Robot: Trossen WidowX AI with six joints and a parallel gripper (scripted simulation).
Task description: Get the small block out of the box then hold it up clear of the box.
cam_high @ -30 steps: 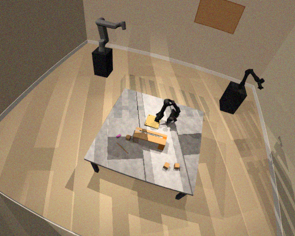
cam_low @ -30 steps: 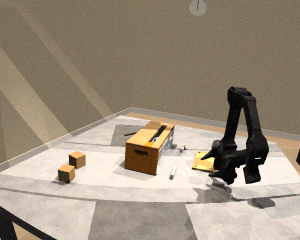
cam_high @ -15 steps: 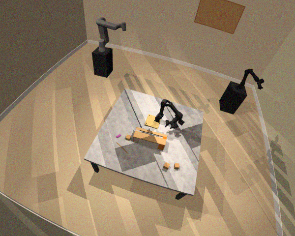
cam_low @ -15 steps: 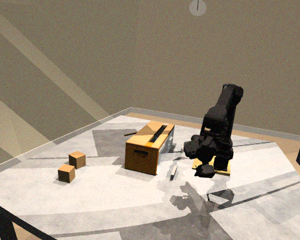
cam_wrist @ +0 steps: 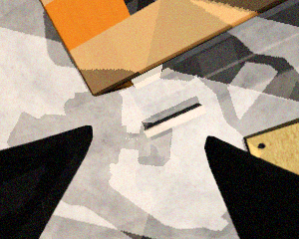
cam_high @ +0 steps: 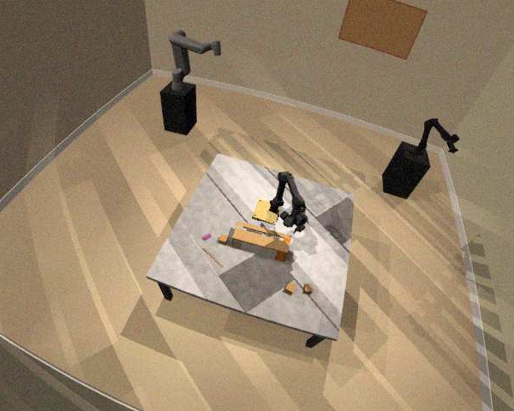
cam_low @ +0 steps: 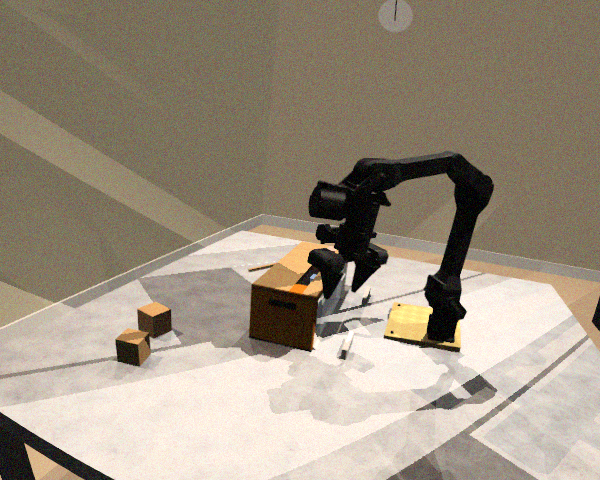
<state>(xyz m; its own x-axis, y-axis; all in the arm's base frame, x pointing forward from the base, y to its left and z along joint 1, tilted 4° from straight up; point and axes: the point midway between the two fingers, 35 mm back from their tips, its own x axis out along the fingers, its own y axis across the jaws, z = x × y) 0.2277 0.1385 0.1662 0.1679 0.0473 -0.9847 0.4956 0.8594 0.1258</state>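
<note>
My gripper tip is now 160 mm to the left of the blue block, 90 mm short of it and 50 mm above it. Also, from my gripper tip: thin stick: 450 mm to the right, 310 mm ahead, 130 mm below.
</note>
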